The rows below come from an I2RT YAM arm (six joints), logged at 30 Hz.
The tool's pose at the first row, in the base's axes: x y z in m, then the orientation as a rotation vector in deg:
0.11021 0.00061 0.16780 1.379 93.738 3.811
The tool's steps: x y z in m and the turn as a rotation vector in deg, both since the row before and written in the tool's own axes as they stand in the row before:
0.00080 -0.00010 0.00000 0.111 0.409 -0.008
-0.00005 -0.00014 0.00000 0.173 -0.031 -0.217
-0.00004 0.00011 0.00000 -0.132 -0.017 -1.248
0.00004 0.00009 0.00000 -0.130 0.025 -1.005
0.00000 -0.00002 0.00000 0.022 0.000 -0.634
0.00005 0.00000 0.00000 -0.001 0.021 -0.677
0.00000 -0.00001 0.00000 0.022 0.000 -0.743
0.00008 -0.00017 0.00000 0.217 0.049 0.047
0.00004 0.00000 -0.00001 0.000 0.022 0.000
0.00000 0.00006 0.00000 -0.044 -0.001 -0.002
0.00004 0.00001 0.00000 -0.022 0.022 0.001
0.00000 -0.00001 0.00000 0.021 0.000 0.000
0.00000 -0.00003 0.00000 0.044 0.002 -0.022
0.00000 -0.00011 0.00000 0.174 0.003 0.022
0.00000 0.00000 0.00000 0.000 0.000 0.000
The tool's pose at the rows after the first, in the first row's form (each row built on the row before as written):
0.11016 0.00056 0.16700 1.445 94.151 3.723
0.11017 0.00042 0.16704 1.400 94.127 3.414
0.11017 0.00053 0.16709 0.274 94.106 2.568
0.11016 0.00062 0.16705 -0.651 94.121 1.907
0.11016 0.00060 0.16705 -1.155 94.114 1.404
0.11016 0.00060 0.16700 -1.712 94.125 0.887
0.11016 0.00059 0.16700 -2.305 94.111 0.301
0.11016 0.00042 0.16692 -2.101 94.160 0.158
0.11015 0.00042 0.16688 -2.101 94.182 0.158
0.11015 0.00048 0.16688 -2.136 94.181 0.193
0.11015 0.00049 0.16684 -2.152 94.203 0.211
0.11015 0.00048 0.16684 -2.136 94.203 0.194
0.11015 0.00045 0.16684 -2.120 94.204 0.141
0.11015 0.00034 0.16684 -1.969 94.207 0.015
0.11015 0.00034 0.16684 -1.969 94.207 0.015

